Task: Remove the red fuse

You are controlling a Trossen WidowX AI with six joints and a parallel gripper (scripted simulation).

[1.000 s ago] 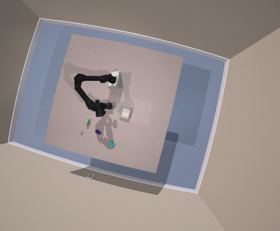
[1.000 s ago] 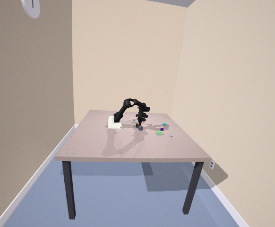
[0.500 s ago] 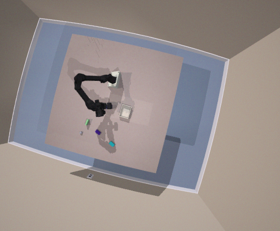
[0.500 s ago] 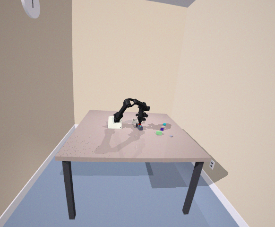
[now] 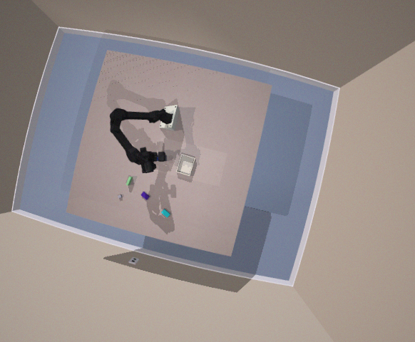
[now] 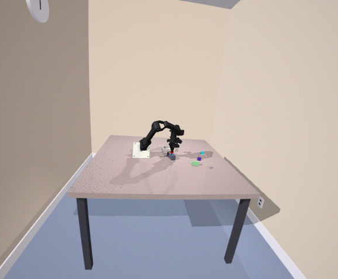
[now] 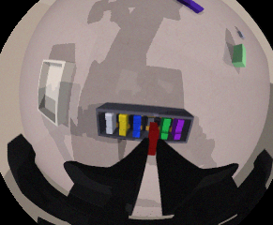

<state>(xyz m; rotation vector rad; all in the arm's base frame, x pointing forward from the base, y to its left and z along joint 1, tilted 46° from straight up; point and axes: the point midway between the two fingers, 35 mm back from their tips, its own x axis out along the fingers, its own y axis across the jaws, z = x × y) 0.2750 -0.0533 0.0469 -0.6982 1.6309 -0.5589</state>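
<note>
My gripper tip is now 20 mm short of the tray, 220 mm to the right of it and 70 mm above it. The rest, counted from my gripper tip: red fuse: 10 mm below.
</note>
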